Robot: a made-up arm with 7 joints. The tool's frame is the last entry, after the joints.
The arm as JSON. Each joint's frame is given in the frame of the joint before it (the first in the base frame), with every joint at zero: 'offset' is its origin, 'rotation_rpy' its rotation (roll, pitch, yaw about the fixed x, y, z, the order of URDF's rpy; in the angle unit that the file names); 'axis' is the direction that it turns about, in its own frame. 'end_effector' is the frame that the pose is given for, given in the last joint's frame.
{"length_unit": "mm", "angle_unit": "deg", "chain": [
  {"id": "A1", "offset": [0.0, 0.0, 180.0], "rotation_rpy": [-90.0, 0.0, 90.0], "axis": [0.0, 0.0, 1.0]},
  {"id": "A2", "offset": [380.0, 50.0, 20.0], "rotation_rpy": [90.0, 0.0, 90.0], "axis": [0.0, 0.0, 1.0]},
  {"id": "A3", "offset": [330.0, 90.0, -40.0], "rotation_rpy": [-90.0, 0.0, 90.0], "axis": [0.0, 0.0, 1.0]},
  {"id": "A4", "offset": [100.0, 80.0, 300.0], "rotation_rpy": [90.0, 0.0, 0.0], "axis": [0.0, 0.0, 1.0]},
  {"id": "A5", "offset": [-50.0, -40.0, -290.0], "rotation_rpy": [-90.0, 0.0, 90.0], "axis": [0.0, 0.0, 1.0]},
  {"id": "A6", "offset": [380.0, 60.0, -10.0], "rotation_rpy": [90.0, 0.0, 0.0], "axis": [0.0, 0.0, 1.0]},
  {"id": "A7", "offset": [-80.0, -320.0, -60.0], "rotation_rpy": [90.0, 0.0, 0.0], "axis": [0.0, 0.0, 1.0]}
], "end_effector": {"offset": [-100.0, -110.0, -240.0], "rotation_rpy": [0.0, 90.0, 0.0]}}
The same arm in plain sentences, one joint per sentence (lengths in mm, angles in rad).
The arm has seven revolute joints in a row. What follows holds with every joint at zero, and every direction is one of the base frame's.
The first joint sits 180.0 mm along +z from the base frame's origin and rotates about -x.
The second joint sits 20.0 mm along -x and 380.0 mm along +y and 50.0 mm along -z from the first joint and rotates about +y.
The third joint sits 90.0 mm along -x and 40.0 mm along -y and 330.0 mm along -z from the second joint and rotates about +z.
The fourth joint sits 100.0 mm along -x and 80.0 mm along -y and 300.0 mm along +z from the third joint and rotates about +y.
The fifth joint sits 50.0 mm along +x and 290.0 mm along -y and 40.0 mm along -z from the fourth joint and rotates about +x.
The sixth joint sits 10.0 mm along -x and 60.0 mm along -y and 380.0 mm along +z from the fifth joint and rotates about +y.
The seventh joint sits 320.0 mm along -x and 60.0 mm along -y and 80.0 mm along -z from the sixth joint and rotates about -x.
The tool frame, which is the frame that the pose is given for, sits 240.0 mm along +x and 110.0 mm along -y and 100.0 mm along -z from the seventh joint; its axes are parallel to the base frame's.

